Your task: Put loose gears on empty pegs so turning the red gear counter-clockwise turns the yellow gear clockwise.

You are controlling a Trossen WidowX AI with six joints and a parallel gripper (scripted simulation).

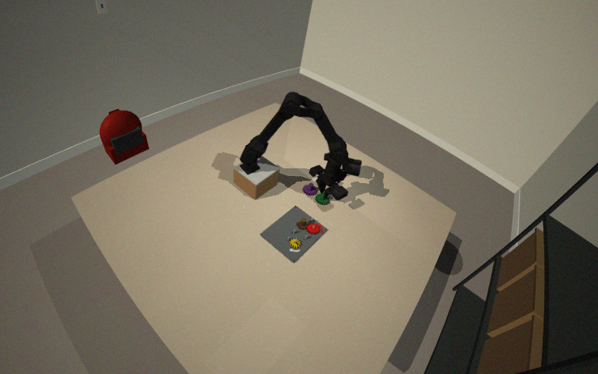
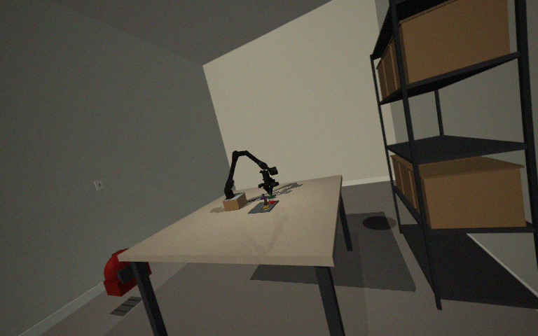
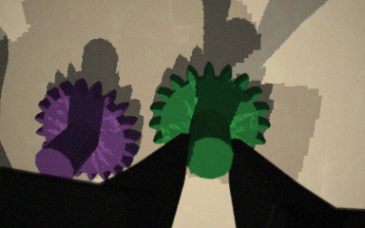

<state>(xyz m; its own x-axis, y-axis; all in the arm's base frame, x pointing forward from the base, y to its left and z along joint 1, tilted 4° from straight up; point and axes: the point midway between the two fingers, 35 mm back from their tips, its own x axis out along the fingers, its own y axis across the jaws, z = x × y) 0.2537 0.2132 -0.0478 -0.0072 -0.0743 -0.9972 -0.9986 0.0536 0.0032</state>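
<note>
The brown gear is 6 cm ahead of my gripper tip and 18 cm to the right of it. The rest, counted from my gripper tip: green gear: 1 cm below; red arrow: 11 cm ahead, 12 cm to the right, 2 cm below; purple gear: 7 cm behind, 1 cm to the right, 1 cm below.
</note>
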